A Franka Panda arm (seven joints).
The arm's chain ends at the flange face. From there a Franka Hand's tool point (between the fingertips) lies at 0.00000 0.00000 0.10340 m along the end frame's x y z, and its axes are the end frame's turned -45 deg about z.
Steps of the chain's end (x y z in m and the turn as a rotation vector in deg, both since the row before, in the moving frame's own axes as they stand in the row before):
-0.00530, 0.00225, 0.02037, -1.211, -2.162, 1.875
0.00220, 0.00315, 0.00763, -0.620, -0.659, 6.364
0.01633, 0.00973, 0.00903, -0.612, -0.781, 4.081
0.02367, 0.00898, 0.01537, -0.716, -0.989, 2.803
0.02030, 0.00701, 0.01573, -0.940, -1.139, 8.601
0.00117, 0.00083, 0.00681, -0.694, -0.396, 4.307
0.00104, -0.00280, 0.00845, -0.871, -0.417, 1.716
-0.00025, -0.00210, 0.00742, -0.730, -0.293, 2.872
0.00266, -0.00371, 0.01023, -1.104, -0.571, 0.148
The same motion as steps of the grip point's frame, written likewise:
-0.00962, -0.00344, 0.02027, 0.672, -2.385, 1.875
-0.00230, 0.00364, 0.00762, 0.028, -0.904, 6.364
0.00290, 0.01815, 0.00901, 0.120, -0.985, 4.081
0.00822, 0.02269, 0.01535, 0.193, -1.206, 2.803
0.00677, 0.01886, 0.01570, 0.141, -1.470, 8.601
-0.00116, 0.00174, 0.00680, -0.211, -0.771, 4.307
0.00106, -0.00069, 0.00844, -0.321, -0.911, 1.716
-0.00001, -0.00114, 0.00741, -0.309, -0.723, 2.872
0.00237, -0.00007, 0.01021, -0.377, -1.184, 0.148

